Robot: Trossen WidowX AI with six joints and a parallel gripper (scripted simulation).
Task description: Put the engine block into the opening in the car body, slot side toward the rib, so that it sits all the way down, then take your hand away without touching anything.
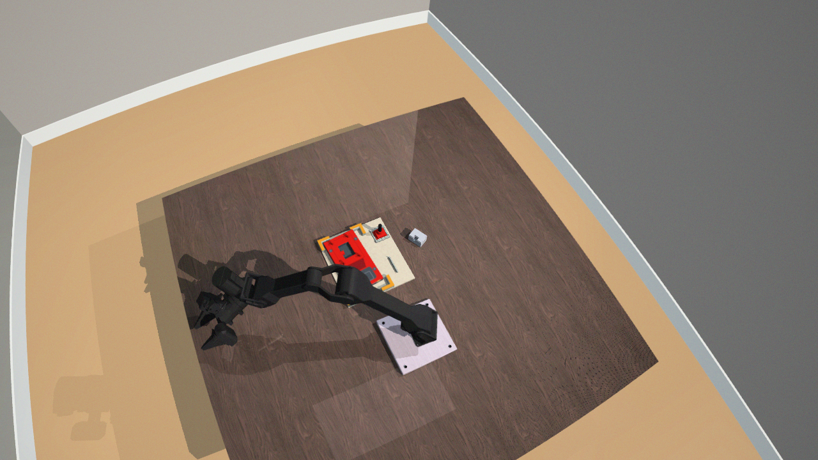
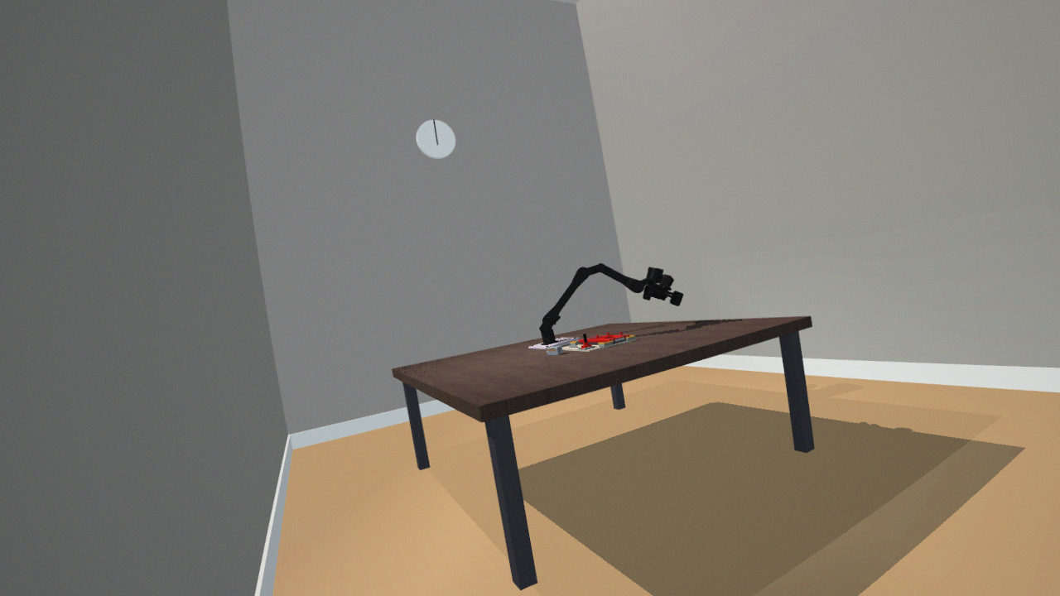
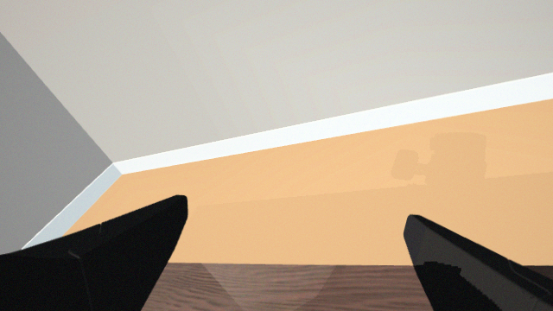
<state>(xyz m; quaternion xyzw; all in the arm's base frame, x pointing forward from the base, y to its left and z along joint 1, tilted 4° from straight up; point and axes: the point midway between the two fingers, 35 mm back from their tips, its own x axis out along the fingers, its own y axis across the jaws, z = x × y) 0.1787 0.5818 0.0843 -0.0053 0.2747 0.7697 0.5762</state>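
My gripper tip is 140 mm short of the engine block, 720 mm to the left of it and 110 mm above it. From my gripper tip the other things lie so: dark post 200 mm ahead, 610 mm to the right, 90 mm below.
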